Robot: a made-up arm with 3 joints.
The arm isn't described. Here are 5 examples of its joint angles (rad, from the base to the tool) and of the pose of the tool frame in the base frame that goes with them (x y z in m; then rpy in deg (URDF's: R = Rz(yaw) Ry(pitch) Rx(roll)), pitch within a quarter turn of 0, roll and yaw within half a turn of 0).
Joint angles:
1: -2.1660 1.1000 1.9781
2: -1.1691 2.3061 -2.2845
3: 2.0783 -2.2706 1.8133
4: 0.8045 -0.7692 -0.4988
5: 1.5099 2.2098 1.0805
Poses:
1: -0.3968 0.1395 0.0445 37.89 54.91 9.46
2: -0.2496 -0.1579 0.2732 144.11 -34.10 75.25
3: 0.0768 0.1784 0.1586 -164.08 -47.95 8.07
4: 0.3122 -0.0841 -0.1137 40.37 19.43 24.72
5: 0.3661 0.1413 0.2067 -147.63 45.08 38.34
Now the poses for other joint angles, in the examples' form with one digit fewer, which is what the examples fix.
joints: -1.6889 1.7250 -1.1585
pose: -0.396 -0.067 0.270 -111.2 -64.9 -77.4
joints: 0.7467 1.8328 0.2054
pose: 0.390 -0.157 0.223 -105.3 11.4 39.7
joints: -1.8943 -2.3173 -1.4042
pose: -0.090 -0.071 0.062 169.8 46.4 -32.4
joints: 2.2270 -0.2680 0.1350
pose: 0.162 0.351 -0.075 15.2 -2.0 135.1
